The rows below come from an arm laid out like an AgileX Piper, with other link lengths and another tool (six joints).
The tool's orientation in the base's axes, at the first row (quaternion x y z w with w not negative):
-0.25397, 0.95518, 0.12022, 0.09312
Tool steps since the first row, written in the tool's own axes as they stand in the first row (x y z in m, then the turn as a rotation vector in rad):
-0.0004, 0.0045, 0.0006, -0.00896, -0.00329, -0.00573
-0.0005, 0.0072, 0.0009, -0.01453, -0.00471, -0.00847
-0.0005, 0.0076, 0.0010, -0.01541, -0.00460, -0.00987
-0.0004, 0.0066, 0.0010, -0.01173, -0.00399, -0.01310
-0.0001, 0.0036, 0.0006, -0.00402, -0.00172, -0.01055
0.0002, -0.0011, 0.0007, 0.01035, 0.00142, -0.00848
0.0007, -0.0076, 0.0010, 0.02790, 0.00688, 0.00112
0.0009, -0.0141, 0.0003, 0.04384, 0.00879, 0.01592
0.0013, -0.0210, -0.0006, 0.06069, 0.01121, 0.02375
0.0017, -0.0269, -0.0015, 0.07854, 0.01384, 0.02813
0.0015, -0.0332, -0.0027, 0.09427, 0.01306, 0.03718
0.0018, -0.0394, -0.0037, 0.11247, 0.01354, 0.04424
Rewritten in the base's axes. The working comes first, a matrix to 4 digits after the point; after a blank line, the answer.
The tool's axes in the first row as the columns of a matrix, in the base's axes (used below as rounded here):
-0.8537, -0.5076, 0.1168
-0.4628, 0.8421, 0.2770
-0.2390, 0.1824, -0.9538

-0.0019, 0.0041, 0.0003, 0.00865, -0.00021, 0.00701
-0.0031, 0.0065, 0.0006, 0.01381, 0.00041, 0.01069
-0.0033, 0.0069, 0.0006, 0.01434, 0.00052, 0.01226
-0.0029, 0.0060, 0.0003, 0.01051, -0.00156, 0.01457
-0.0017, 0.0032, 0.0001, 0.00307, -0.00251, 0.01071
0.0005, -0.0008, -0.0009, -0.01055, -0.00594, 0.00587
0.0034, -0.0064, -0.0025, -0.02718, -0.00681, -0.00648
0.0064, -0.0122, -0.0031, -0.04003, -0.00848, -0.02406
0.0095, -0.0185, -0.0036, -0.05473, -0.01207, -0.03511
0.0120, -0.0239, -0.0039, -0.07079, -0.01690, -0.04308
0.0153, -0.0294, -0.0038, -0.08276, -0.02233, -0.05561
0.0180, -0.0350, -0.0041, -0.09772, -0.02839, -0.06661

